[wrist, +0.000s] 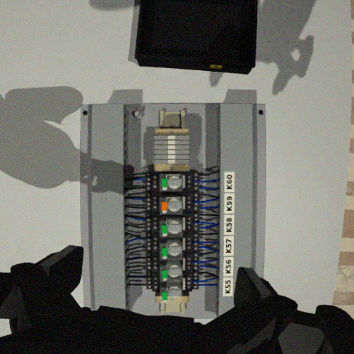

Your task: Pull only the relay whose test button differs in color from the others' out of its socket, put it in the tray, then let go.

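The relay with the orange test button (174, 204) sits in its socket in the row on the grey panel (102, 225), second from the top, level with the K59 label. The other relays, such as the one at the top (174, 182) and the one just below the orange one (174, 226), have green buttons and sit in the same row. The black tray (195, 35) lies beyond the panel's top edge, its far side cut off by the view. My gripper (158, 274) is open and empty, its fingers wide apart on either side of the row's lower part, above the panel.
A terminal block (171, 150) stands above the top relay on the same rail. Black and blue wires run along both sides of the row, between raised ducts. A label strip (229, 245) lies right of the row. Shadows fall on the light table (300, 175).
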